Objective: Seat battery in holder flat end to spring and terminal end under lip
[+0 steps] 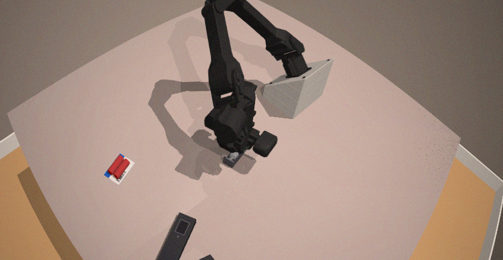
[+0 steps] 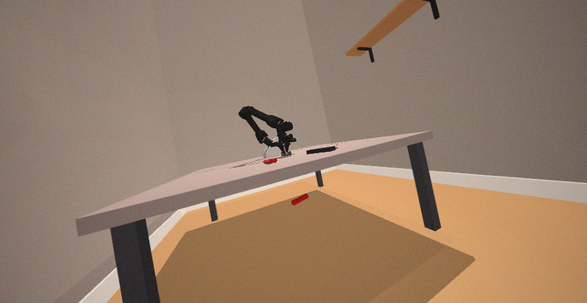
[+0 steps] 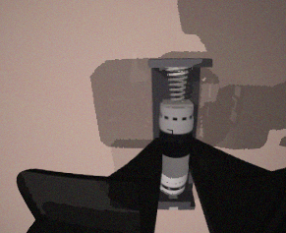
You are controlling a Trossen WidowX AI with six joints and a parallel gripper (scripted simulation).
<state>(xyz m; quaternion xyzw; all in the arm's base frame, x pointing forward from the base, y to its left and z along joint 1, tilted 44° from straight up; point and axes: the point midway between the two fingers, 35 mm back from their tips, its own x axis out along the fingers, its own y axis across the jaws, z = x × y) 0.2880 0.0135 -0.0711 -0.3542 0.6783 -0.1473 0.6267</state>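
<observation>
My gripper tip is now 10 mm below the battery. From my gripper tip the other things lie so: black remote-like device (310 mm ahead, 120 mm to the left, 10 mm above); red object (350 mm ahead, 200 mm below, 10 mm to the right).
</observation>
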